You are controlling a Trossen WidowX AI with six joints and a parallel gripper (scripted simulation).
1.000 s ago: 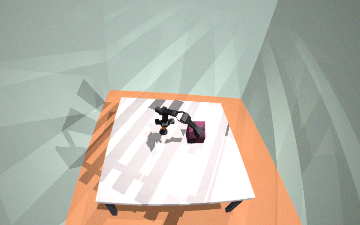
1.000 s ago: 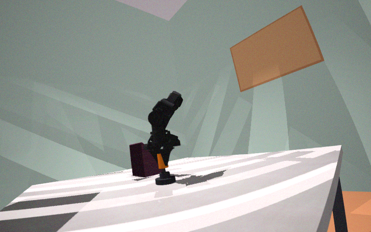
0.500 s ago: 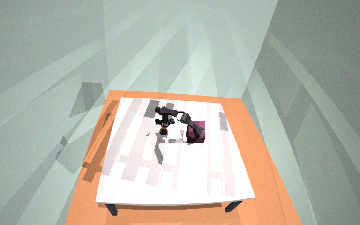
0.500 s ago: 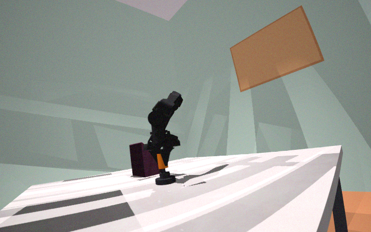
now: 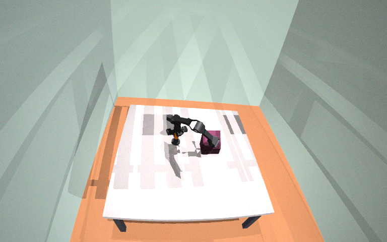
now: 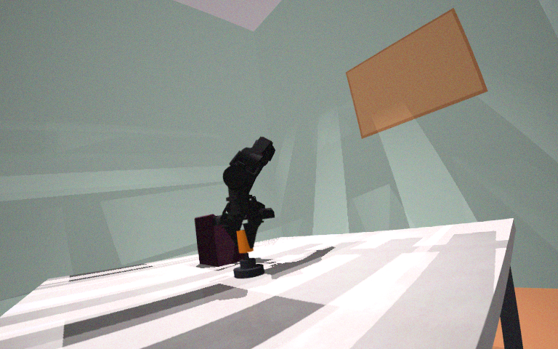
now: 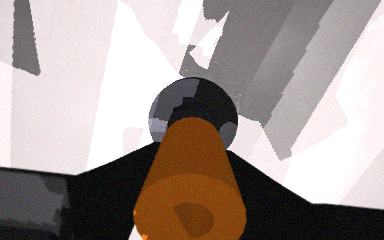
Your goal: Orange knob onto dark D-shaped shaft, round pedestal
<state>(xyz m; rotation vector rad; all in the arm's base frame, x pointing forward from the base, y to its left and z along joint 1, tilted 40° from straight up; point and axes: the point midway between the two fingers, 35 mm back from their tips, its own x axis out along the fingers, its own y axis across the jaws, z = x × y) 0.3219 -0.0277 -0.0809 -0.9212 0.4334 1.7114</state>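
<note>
Right now my gripper tip is 2 cm below the orange knob. Round my gripper tip: pedestal (4 cm below).
</note>
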